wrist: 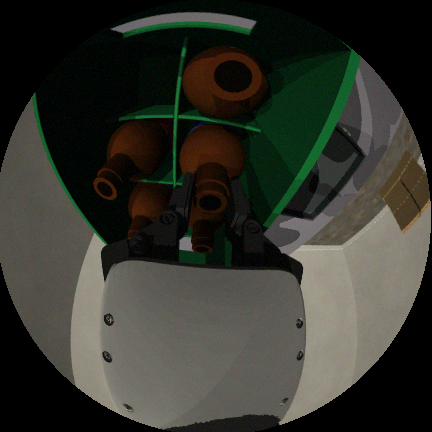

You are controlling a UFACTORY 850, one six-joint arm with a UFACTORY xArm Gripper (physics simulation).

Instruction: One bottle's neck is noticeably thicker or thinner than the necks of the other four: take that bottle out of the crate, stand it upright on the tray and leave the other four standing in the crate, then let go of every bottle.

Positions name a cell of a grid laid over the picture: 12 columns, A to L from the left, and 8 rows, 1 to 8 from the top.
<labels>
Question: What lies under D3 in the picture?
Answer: A brown bottle.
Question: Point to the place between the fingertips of my gripper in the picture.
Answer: At F4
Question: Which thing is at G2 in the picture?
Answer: A brown bottle.
</labels>
